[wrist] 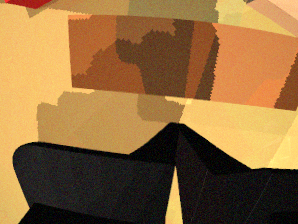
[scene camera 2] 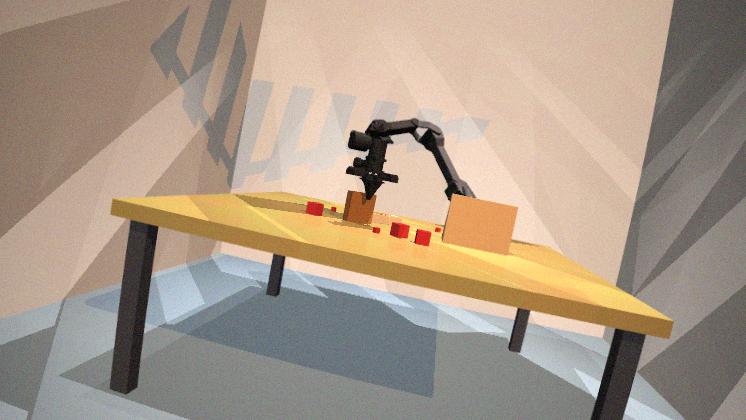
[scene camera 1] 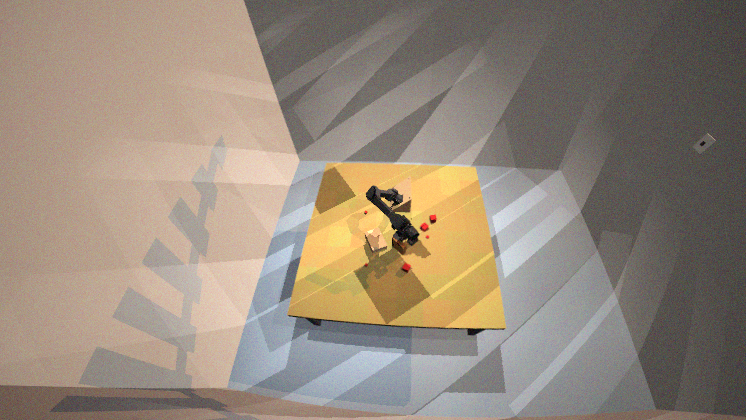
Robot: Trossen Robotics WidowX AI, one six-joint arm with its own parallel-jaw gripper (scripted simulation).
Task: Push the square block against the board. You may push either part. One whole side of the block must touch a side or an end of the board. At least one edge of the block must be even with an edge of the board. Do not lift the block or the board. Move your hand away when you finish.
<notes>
The gripper is shut, holding nothing. Also in view: a square block.
The gripper also shows in the wrist view.
</notes>
